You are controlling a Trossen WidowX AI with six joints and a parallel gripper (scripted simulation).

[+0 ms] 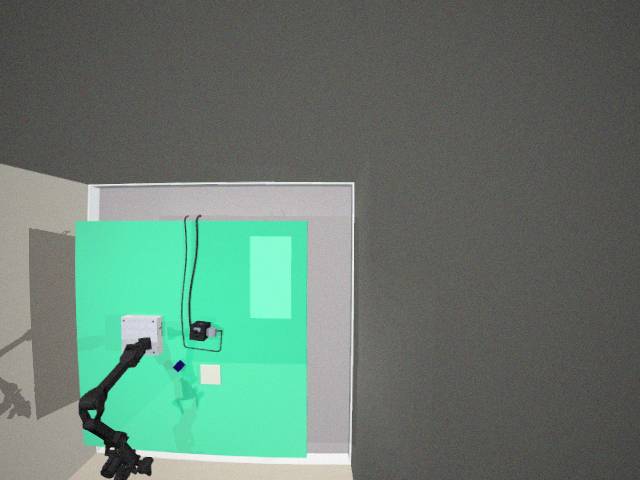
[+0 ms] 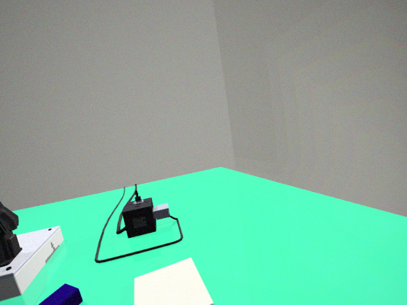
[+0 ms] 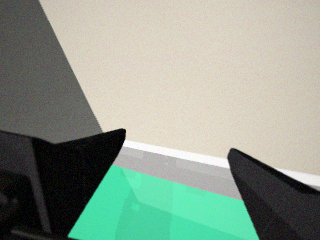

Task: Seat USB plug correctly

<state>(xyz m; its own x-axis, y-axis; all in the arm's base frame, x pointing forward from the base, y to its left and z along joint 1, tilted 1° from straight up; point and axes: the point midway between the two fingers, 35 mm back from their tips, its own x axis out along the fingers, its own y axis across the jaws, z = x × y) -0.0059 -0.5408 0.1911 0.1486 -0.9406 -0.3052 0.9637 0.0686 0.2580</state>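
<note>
The black USB plug lies 31 cm ahead of my gripper tip, 62 cm to the left of it and 14 cm below it. Also, from my gripper tip: dark blue block 14 cm ahead, 42 cm to the left, 22 cm below; silver-rimmed socket 31 cm ahead, 62 cm to the left, 17 cm below; cream pad 30 cm ahead, 35 cm to the left, 23 cm below.
</note>
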